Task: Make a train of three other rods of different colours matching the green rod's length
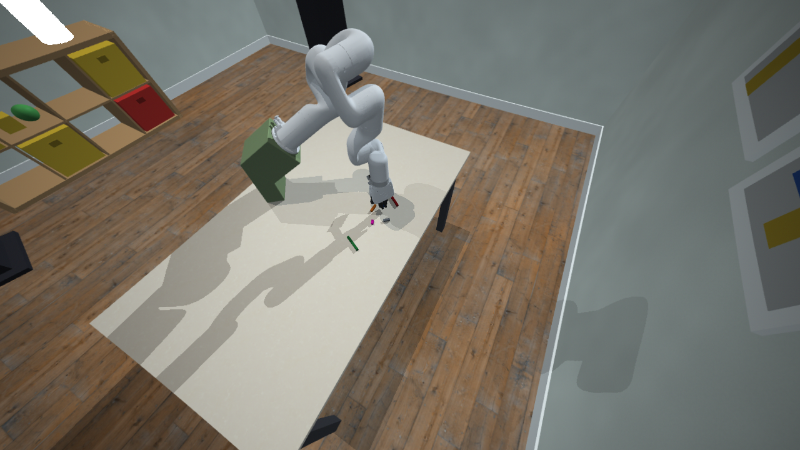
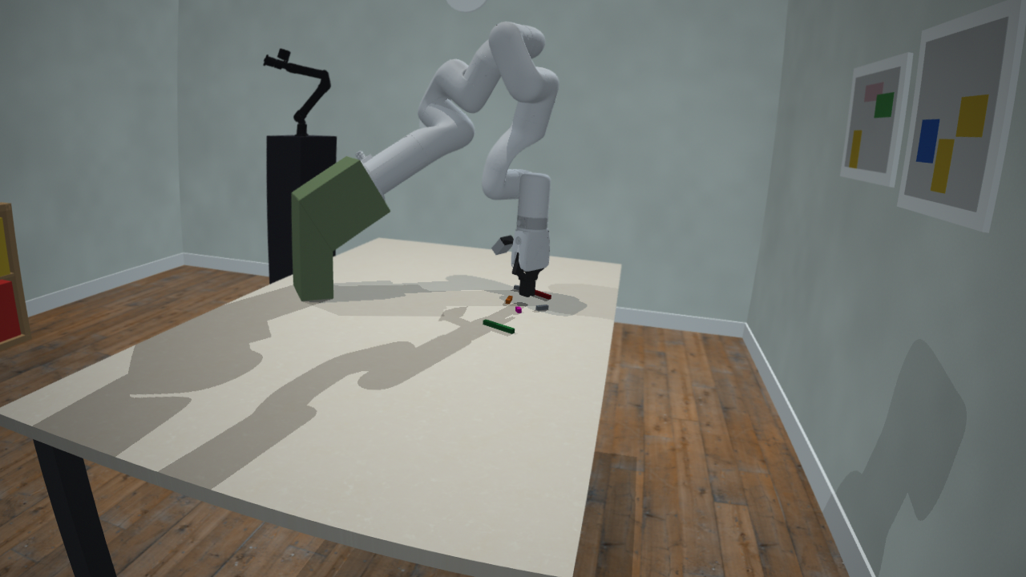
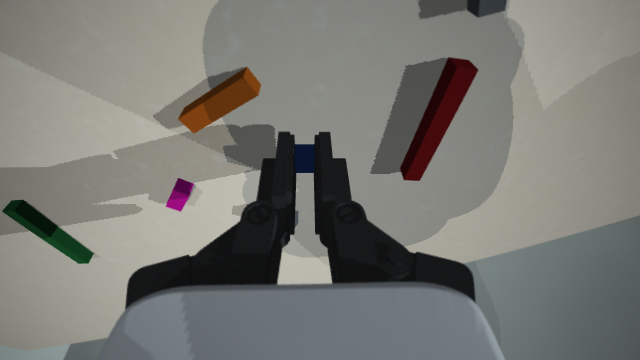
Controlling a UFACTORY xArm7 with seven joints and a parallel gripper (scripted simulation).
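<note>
Right now the orange rod is 3 cm to the right of my hand, 3 cm below it and 3 cm behind it. Also, from my hand: magenta rod (9 cm to the right, 3 cm below, 2 cm ahead); then red rod (7 cm to the left, 3 cm below, 1 cm ahead); then blue rod (2 cm below).
</note>
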